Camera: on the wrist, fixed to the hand. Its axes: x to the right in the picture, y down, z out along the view.
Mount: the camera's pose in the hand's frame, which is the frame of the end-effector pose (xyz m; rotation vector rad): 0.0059 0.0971 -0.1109 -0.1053 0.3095 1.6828
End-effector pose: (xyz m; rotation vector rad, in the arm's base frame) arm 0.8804 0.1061 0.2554 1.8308 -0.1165 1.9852
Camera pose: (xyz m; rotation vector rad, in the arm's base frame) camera 0.7415 0.0586 0.2696 -0.7594 1.3494 -1.8595
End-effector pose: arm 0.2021 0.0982 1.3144 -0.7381 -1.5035 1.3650
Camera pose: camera 0.2862 0.1670 1.2146 2.3066 0.4295 -1.9810
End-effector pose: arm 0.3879 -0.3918 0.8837 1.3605 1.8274 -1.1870
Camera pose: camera 0.4848 -0.2815 0.8975 2.1972 0.3193 0.0507
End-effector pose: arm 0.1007 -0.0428 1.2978 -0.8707 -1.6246 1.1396
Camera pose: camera 0.2077 0.0246 1.2218 -2.4860 -0.3928 1.7587
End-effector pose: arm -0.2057 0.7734 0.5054 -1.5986 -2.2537 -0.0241
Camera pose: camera -0.0863 0.7879 0.5909 -2.7046 -0.2128 0.0533
